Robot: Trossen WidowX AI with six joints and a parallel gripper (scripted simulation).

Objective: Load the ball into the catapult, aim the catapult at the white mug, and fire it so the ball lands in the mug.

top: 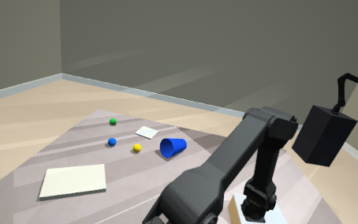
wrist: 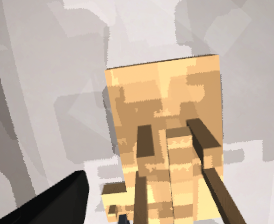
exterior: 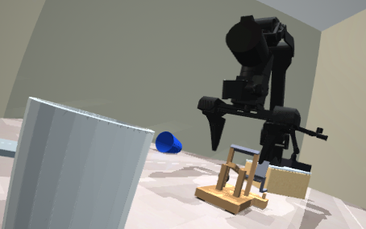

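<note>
My gripper tip is now 19 cm to the left of the black ball, 9 cm past it and 7 cm above it. The rest, counted from my gripper tip: white mug (22 cm ahead, 18 cm to the left, 6 cm below); pale slab (34 cm ahead, 31 cm to the right, 8 cm below); wooden catapult (6 cm behind, 4 cm to the right, 4 cm below).
</note>
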